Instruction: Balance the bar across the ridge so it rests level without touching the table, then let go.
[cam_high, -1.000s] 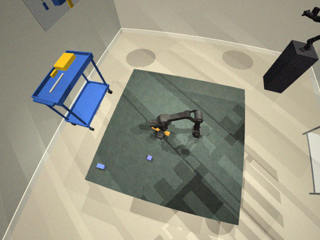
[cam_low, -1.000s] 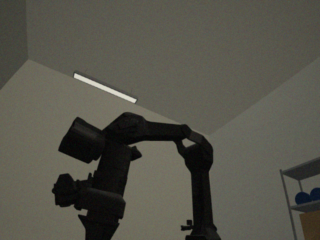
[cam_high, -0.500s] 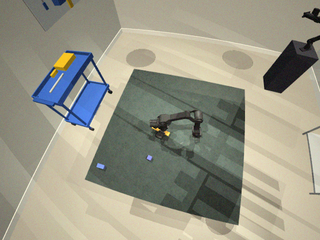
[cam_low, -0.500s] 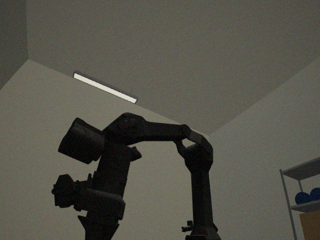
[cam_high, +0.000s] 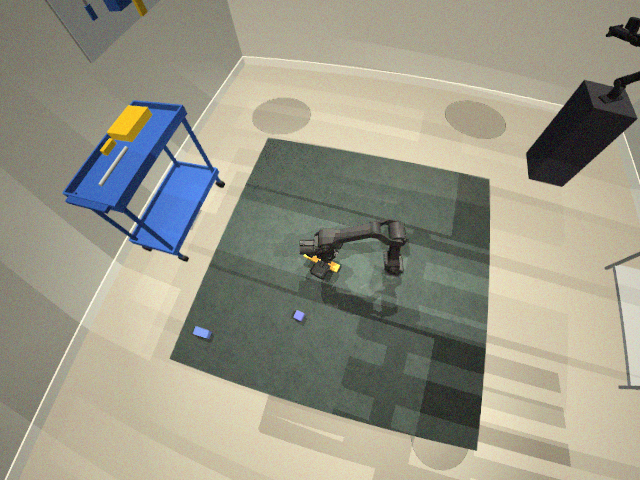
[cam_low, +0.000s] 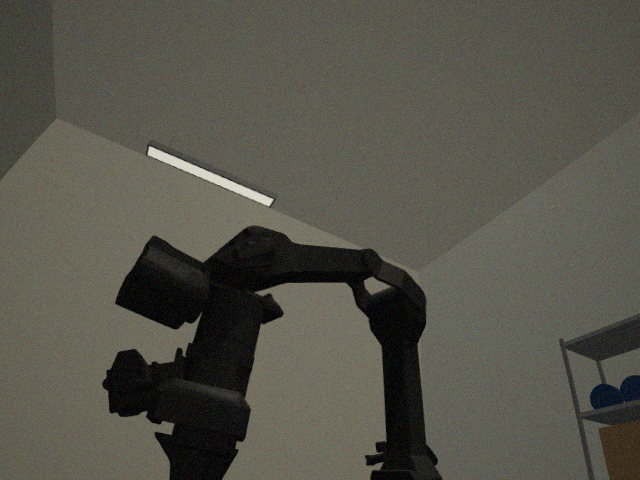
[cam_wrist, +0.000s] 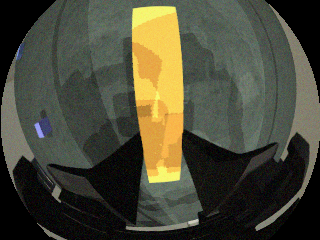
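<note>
Right now the bar is 3 cm ahead of my gripper tip and 1 cm to the right of it.
</note>
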